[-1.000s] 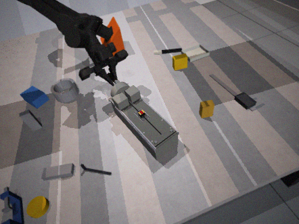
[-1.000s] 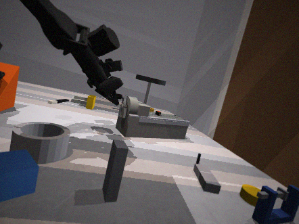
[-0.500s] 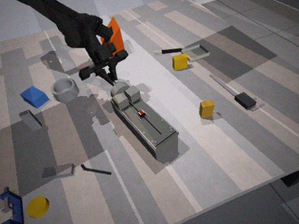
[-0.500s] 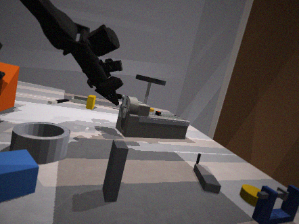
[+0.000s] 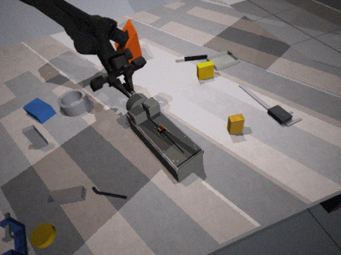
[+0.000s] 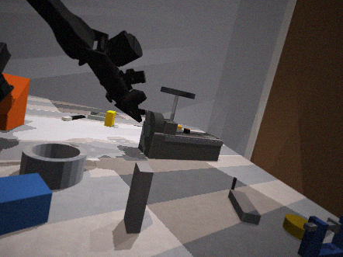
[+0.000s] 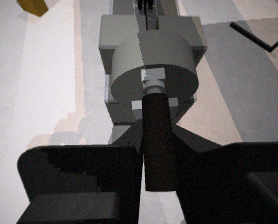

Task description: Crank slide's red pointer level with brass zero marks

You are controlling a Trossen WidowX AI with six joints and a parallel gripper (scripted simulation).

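The dark crank handle is 3 cm above my gripper tip, 2 cm behind it and 1 cm to the right of it. From my gripper tip the other things lie so: black hex key 26 cm ahead, 13 cm to the right, 8 cm below; then blue block 35 cm to the right, 13 cm behind, 7 cm below; then red pointer 15 cm ahead, 6 cm to the left, 1 cm below.
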